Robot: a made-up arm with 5 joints.
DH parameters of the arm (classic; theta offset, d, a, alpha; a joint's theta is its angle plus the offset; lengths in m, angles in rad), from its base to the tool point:
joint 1: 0 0.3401 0 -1.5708
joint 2: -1.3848 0 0.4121 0
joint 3: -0.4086 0 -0.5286 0
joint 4: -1.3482 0 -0.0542 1.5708
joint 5: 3.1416 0.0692 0 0
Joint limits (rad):
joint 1: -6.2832..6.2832
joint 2: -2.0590..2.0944
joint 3: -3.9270..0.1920
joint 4: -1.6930..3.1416
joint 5: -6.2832..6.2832
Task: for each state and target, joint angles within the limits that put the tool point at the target. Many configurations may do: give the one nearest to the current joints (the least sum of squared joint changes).
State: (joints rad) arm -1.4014 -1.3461 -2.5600 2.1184 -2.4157
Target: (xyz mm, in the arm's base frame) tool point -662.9 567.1 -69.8
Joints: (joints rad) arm -0.7077 -2.0590 -3.1233 1.7429 -2.4157
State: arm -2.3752 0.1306 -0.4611 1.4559 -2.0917
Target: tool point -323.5 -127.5 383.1
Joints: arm -2.7662 -0.4101 -0.3976 1.6313 -2.0917
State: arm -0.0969 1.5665 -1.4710 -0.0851 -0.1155
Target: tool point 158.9 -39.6 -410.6
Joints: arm -0.2442 1.8359 -1.1968 -0.0511 -0.1155
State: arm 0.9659 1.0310 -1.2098 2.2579 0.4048
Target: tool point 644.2 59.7 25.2
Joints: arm 0.0924 1.0445 -1.5080 2.1813 0.4048
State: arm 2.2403 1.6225 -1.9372 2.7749 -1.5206
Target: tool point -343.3 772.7 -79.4
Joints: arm 1.9889 1.6724 -2.5912 1.9346 -1.5206
